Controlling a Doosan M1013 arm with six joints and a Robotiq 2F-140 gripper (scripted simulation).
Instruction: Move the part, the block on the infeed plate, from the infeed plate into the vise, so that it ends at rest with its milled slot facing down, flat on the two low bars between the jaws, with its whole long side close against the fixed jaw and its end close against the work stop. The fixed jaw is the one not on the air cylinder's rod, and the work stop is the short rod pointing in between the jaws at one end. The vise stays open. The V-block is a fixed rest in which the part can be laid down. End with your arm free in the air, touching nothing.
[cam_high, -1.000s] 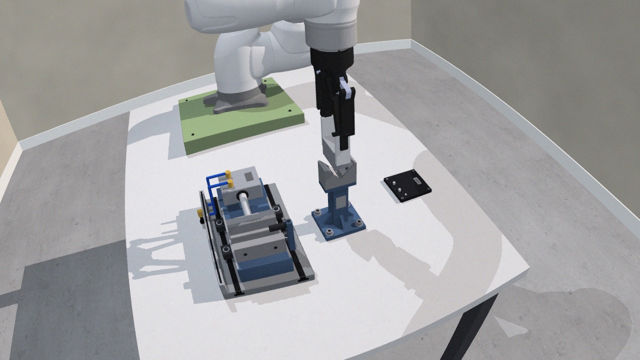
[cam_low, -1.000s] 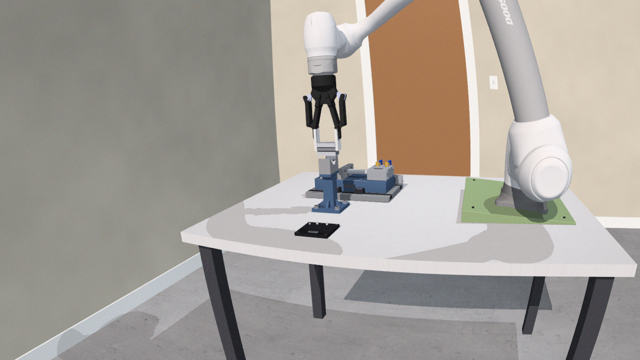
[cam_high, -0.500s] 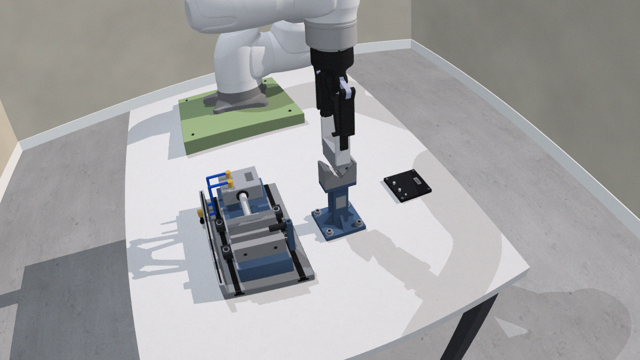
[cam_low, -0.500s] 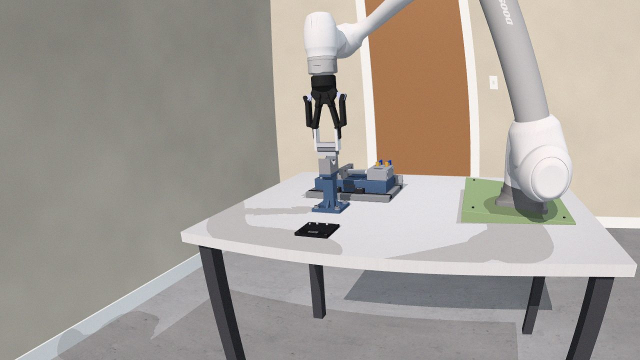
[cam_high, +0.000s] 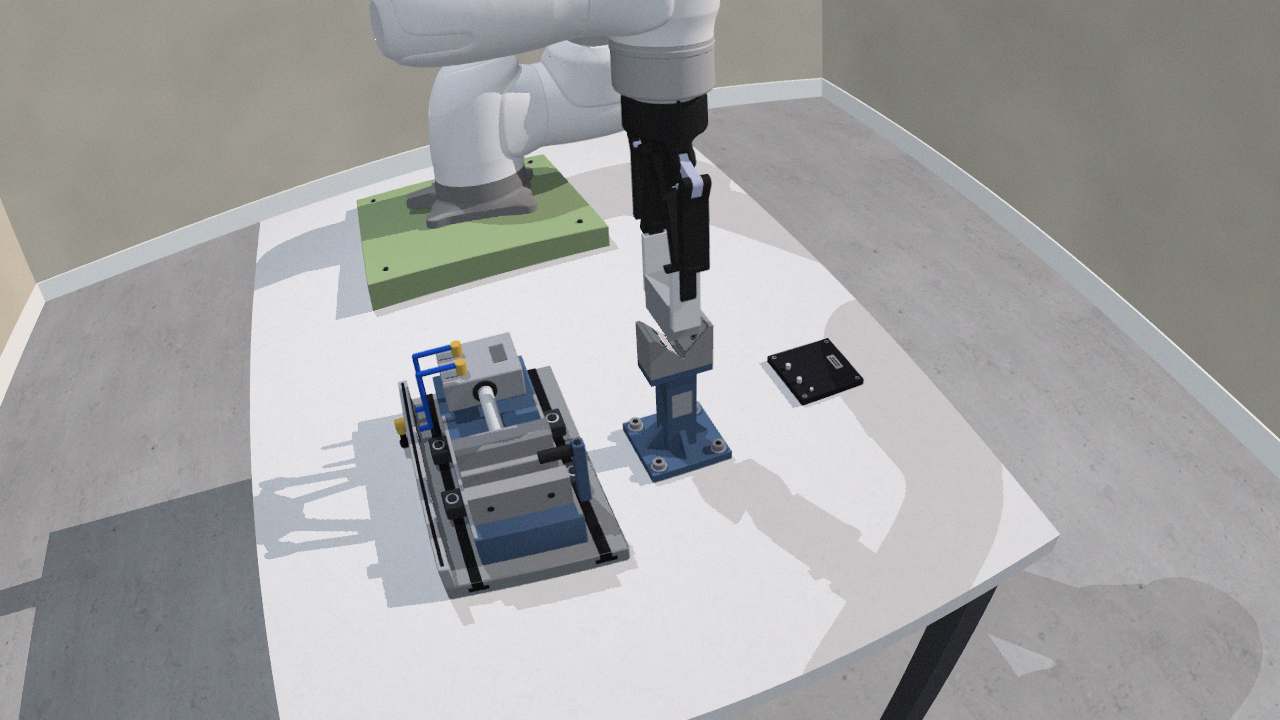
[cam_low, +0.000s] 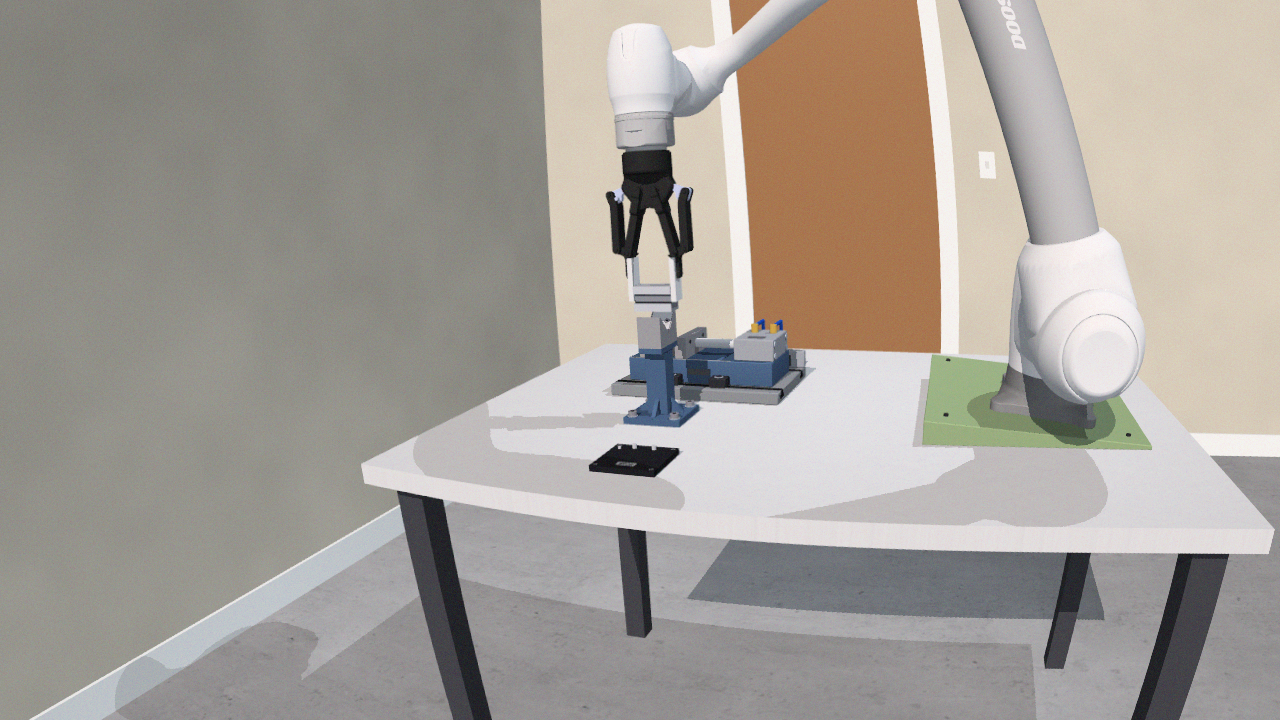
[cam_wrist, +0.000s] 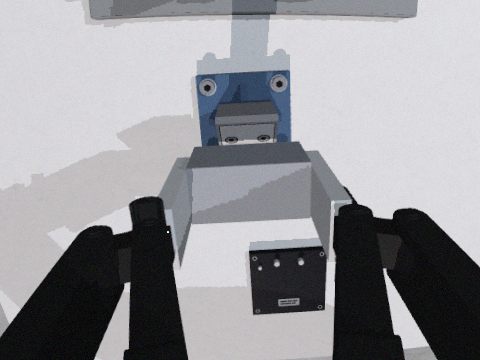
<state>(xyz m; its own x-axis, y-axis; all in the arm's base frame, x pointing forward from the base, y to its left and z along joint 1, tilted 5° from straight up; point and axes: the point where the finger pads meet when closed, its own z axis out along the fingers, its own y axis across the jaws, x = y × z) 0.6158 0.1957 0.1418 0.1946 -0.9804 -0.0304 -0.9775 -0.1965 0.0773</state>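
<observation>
Now: hand 10 mm to the right of the part and 30 mm above it. From my hand the other things lie so: blue work stop post (80 mm ahead, 110 mm to the right, 150 mm below); blue v-block stand (150 mm below); work stop (80 mm ahead, 130 mm to the right, 120 mm below).
</observation>
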